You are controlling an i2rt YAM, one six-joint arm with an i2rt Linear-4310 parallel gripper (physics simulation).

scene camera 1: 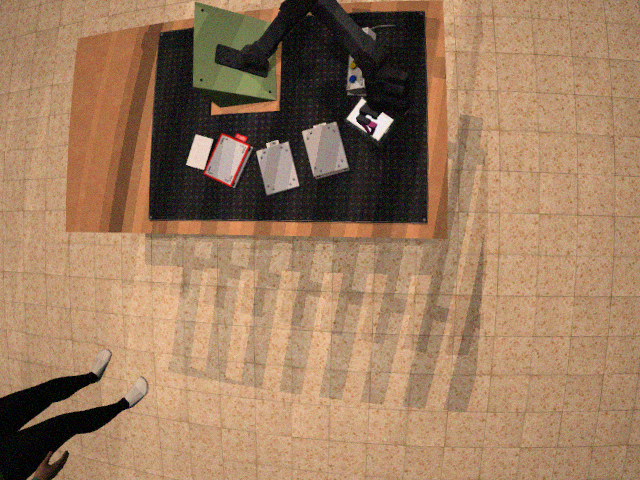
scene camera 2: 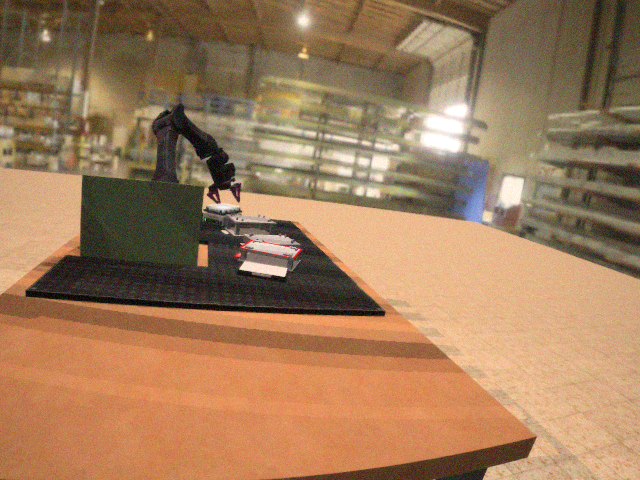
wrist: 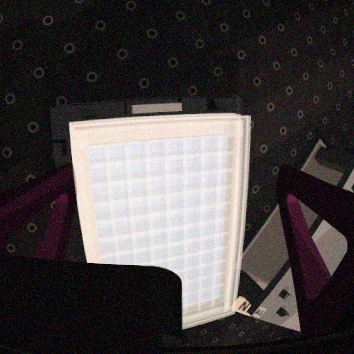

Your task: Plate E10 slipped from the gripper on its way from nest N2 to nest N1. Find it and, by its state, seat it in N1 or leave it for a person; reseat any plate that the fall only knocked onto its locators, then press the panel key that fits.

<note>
In view: my gripper [wrist: 176, 175] and a white plate [scene camera 1: 201, 150].
The white plate is seen too in scene camera 2 [scene camera 2: 250, 269].
</note>
